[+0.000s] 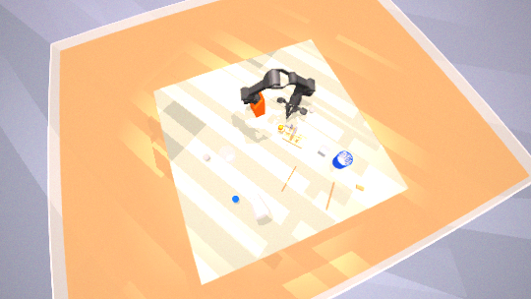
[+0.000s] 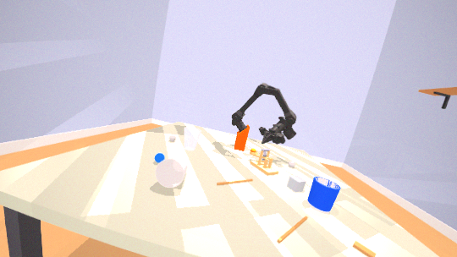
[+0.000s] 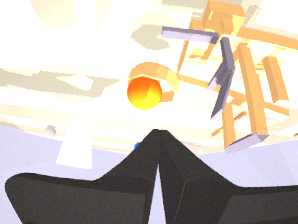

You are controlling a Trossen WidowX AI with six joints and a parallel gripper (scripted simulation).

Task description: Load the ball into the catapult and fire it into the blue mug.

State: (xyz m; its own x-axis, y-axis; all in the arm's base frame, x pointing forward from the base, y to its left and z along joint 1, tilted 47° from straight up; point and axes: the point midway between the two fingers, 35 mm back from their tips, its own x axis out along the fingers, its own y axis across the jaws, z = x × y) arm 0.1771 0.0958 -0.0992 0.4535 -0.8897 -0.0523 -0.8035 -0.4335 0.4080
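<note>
Now: gripper tip 2 cm short of the orange ball, 4 cm to the left of it and 5 cm above it. Also, from my gripper tip: grey cube: 25 cm ahead, 14 cm to the left, 9 cm below; then clear glass: 7 cm ahead, 40 cm to the right, 8 cm below; then wooden catapult: 6 cm ahead, 1 cm to the left, 6 cm below.
</note>
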